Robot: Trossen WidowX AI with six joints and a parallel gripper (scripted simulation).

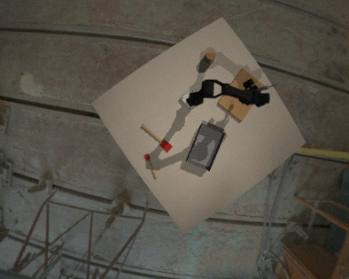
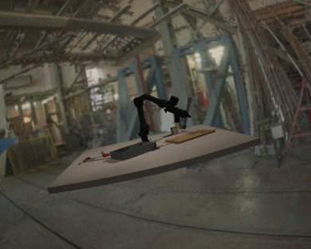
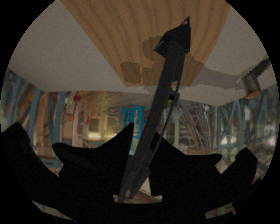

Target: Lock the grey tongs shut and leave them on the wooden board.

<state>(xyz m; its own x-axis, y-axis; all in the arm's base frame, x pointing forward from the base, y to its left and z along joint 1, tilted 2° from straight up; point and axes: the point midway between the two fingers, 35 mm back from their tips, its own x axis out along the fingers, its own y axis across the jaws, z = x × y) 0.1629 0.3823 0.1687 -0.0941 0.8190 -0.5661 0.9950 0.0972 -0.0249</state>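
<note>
The wooden board lies 20 mm behind my gripper tip, 30 mm to the right of it and 150 mm below it. Also, from my gripper tip: roasting tin 180 mm ahead, 500 mm to the right, 130 mm below.
</note>
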